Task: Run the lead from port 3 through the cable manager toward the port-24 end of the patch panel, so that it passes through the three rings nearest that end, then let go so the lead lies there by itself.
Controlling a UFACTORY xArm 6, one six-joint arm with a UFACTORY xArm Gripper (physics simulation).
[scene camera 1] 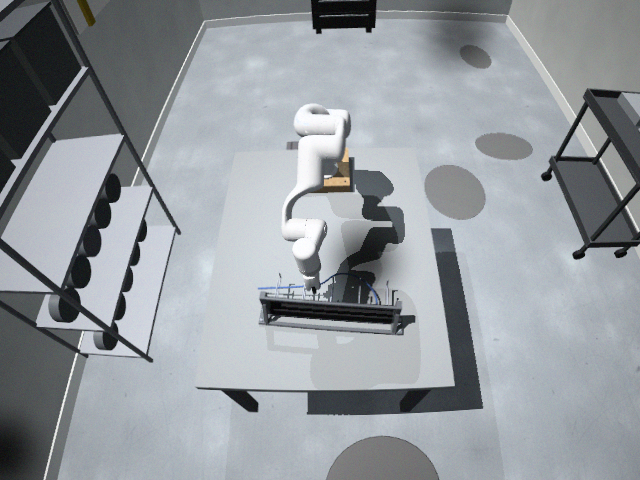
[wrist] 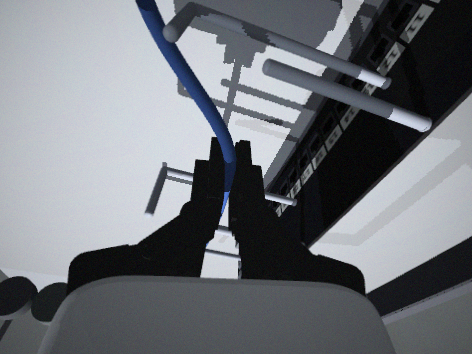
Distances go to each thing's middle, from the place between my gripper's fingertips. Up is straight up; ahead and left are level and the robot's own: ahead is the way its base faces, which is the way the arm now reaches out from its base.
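Labels:
The dark patch panel point(scene camera 1: 381, 316) is 4 cm below my hand, and I find it 8 cm ahead of that hand and 6 cm to the left of it.

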